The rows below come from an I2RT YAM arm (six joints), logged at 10 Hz.
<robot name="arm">
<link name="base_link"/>
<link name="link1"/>
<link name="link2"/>
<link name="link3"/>
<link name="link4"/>
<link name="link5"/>
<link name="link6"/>
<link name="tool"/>
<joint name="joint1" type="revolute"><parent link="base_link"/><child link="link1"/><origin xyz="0 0 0.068"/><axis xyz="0 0 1"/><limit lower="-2.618" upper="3.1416"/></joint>
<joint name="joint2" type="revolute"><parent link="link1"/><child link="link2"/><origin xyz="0.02 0.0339 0.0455"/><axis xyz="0 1 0"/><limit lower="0" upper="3.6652"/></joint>
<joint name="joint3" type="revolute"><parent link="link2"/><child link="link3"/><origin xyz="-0.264 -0.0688 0"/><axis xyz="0 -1 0"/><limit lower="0" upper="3.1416"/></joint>
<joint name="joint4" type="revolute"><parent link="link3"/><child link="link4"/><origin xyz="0.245 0.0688 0.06"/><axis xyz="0 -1 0"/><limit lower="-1.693" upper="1.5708"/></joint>
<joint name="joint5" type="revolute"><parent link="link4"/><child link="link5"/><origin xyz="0.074 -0.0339 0.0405"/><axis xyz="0 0 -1"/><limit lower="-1.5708" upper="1.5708"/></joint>
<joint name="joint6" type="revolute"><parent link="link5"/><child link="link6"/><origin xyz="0.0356 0 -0.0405"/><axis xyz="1 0 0"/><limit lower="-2.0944" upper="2.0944"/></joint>
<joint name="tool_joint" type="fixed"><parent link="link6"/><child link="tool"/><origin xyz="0 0 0" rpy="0 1.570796 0"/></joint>
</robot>
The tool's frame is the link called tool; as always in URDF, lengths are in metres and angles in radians.
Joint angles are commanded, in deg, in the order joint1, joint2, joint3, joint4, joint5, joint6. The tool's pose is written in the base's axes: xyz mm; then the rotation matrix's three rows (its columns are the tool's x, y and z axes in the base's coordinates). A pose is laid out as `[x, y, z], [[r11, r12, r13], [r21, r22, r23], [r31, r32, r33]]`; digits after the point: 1 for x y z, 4 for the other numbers.
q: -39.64, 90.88, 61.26, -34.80, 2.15, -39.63
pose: [241.0, -201.4, 209.7], [[-0.9495, 0.0576, 0.3083], [-0.0410, 0.9517, -0.3041], [-0.3110, -0.3015, -0.9013]]
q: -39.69, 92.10, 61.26, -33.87, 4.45, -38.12
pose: [242.6, -204.9, 204.2], [[-0.9562, 0.0915, 0.2782], [-0.0063, 0.9434, -0.3317], [-0.2928, -0.3189, -0.9014]]
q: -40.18, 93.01, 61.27, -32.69, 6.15, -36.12
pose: [242.8, -210.0, 200.6], [[-0.9557, 0.1404, 0.2587], [0.0399, 0.9326, -0.3587], [-0.2917, -0.3325, -0.8969]]
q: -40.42, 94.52, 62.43, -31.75, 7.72, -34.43
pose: [246.9, -216.6, 199.3], [[-0.9524, 0.1808, 0.2455], [0.0752, 0.9196, -0.3855], [-0.2955, -0.3487, -0.8894]]
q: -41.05, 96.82, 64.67, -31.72, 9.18, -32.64
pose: [251.8, -226.8, 198.1], [[-0.9484, 0.2254, 0.2231], [0.1198, 0.9061, -0.4058], [-0.2936, -0.3582, -0.8863]]
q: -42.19, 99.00, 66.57, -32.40, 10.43, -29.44
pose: [252.5, -237.6, 194.8], [[-0.9367, 0.2953, 0.1883], [0.1966, 0.8883, -0.4150], [-0.2899, -0.3517, -0.8901]]
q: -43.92, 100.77, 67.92, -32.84, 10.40, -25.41
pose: [249.5, -249.2, 191.0], [[-0.9087, 0.3829, 0.1664], [0.2891, 0.8646, -0.4109], [-0.3013, -0.3252, -0.8964]]
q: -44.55, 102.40, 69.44, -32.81, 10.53, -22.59
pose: [251.7, -256.9, 189.0], [[-0.8855, 0.4365, 0.1593], [0.3417, 0.8440, -0.4133], [-0.3149, -0.3115, -0.8965]]
